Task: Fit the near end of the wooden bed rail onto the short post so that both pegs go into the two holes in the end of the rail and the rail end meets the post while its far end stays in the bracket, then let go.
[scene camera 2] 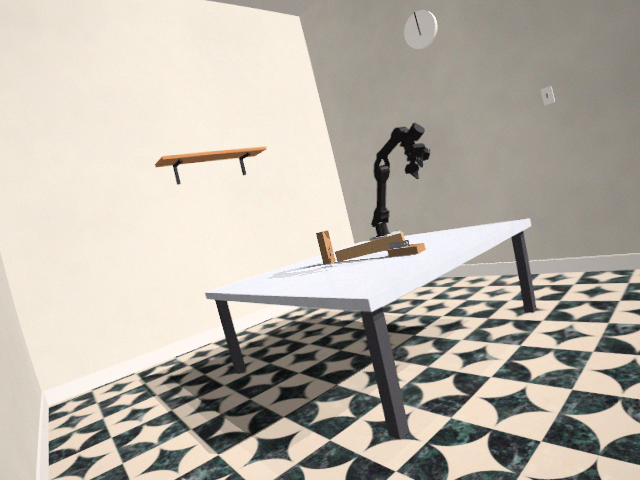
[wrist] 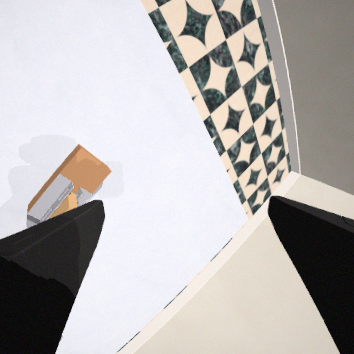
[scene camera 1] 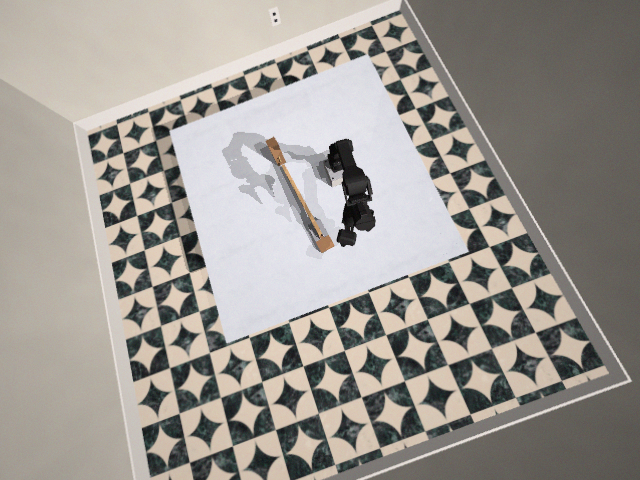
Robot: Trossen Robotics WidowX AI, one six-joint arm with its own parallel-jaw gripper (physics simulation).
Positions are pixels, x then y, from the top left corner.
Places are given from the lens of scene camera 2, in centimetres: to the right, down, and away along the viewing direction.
wooden bed rail (scene camera 2: 381,244): 30, 2, 180
